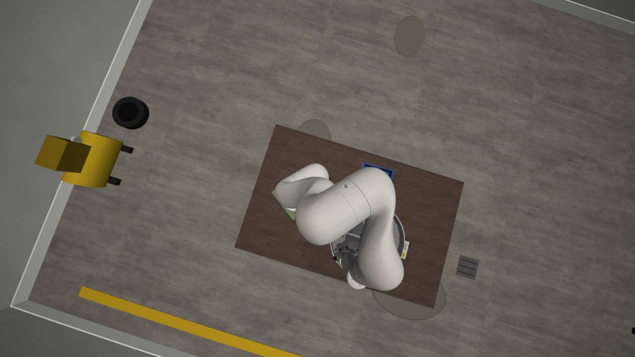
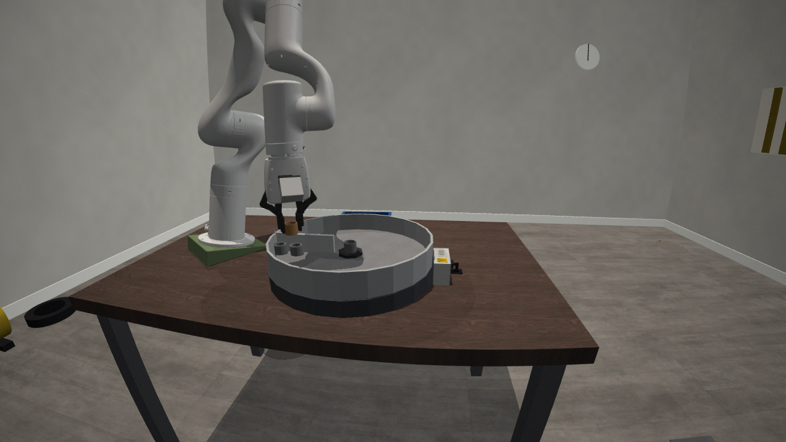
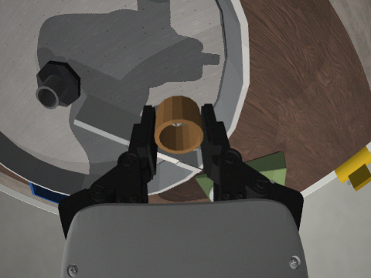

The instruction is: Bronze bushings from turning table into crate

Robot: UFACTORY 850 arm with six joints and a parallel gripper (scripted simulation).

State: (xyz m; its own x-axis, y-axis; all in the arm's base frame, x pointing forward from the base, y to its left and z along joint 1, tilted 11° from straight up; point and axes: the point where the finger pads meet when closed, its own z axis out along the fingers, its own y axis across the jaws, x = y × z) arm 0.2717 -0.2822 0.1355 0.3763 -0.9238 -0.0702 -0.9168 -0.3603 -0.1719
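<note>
Right now the blue crate is 170 mm ahead of my hand, 410 mm to the left of it and 140 mm below it. Round my hand: grey turning table: 130 mm ahead, 60 mm to the left, 110 mm below.
</note>
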